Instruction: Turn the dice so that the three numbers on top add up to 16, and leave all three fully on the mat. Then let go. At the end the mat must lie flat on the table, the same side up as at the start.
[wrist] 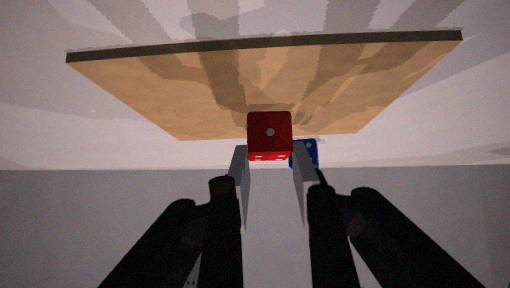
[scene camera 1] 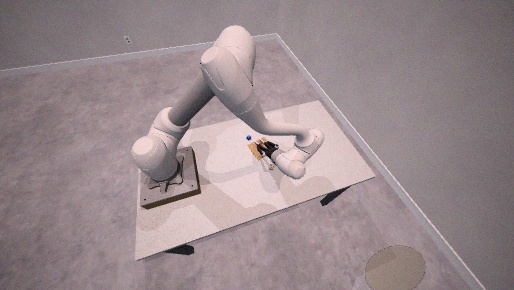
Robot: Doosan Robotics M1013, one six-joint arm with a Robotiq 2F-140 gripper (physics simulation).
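Seen in the pictures: gripper, fingertip midpoint: (wrist: 270,161) (scene camera 1: 257,141); arm's base, origin of the base link: (scene camera 1: 167,171).
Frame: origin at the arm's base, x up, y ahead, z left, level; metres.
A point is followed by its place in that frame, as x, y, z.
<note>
The red die (scene camera 1: 260,144) {-0.049, 0.577, 0.128} (wrist: 270,122) {-0.067, 0.578, 0.115} sits squarely on the tan mat (scene camera 1: 254,151) {-0.074, 0.530, 0.095} (wrist: 145,95) {-0.074, 0.644, 0.104}, near its far edge. Its side towards the wrist camera shows one pip; its bright top face shows foreshortened pips that I cannot count. My gripper (scene camera 1: 262,145) {-0.051, 0.563, 0.157} (wrist: 270,161) {-0.051, 0.563, 0.157} is open slightly, its narrow fingertips on either side of the red die without gripping it. The blue die (scene camera 1: 248,137) {-0.054, 0.506, 0.204} (wrist: 310,150) {-0.067, 0.511, 0.196} lies on the table beyond the mat, partly behind a finger in the wrist view. A whitish die (scene camera 1: 270,166) {-0.055, 0.607, -0.044} lies beside the mat; its pips are too small to read.
The white table (scene camera 1: 225,197) {-0.077, 0.309, -0.183} carries the arm's base plate (scene camera 1: 172,187) {0.001, 0.036, -0.102} at its left end. The arm arches over the table, and its wrist is low on the right side of the mat. A round beige disc (scene camera 1: 395,267) lies on the floor at front right.
</note>
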